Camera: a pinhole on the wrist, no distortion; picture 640 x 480 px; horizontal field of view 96.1 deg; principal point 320.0 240.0 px. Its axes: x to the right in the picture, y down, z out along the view. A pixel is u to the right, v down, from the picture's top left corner.
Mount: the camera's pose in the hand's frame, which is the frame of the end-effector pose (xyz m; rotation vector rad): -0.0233 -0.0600 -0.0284 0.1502 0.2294 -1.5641
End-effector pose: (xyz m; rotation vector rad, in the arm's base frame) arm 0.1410 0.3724 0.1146 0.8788 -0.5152 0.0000
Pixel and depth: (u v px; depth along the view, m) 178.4 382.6 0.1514
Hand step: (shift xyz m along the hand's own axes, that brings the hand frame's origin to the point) 0.0598 -0.0236 0.1325
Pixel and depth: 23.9 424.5 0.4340
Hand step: 0.2799 0.2711 0.4853
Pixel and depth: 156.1 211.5 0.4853
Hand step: -0.0450 0.0922 0.5107
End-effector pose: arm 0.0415 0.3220 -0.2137 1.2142 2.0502 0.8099
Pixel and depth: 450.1 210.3 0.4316
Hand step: -0.0479 -0.3530 0.3456
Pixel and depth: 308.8 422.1 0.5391
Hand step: 0.3445 -0.1672 0.4823
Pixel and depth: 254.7 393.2 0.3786
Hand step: 0.1976 -0.0663 0.3492
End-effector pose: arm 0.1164 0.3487 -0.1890 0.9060 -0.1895 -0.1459
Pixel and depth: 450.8 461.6 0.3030
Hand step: 0.2238 -0.2653 0.2207
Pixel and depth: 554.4 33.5 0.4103
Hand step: -0.2998 -0.4840 0.3042
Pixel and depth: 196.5 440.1 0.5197
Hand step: 0.3654 0.0338 0.5108
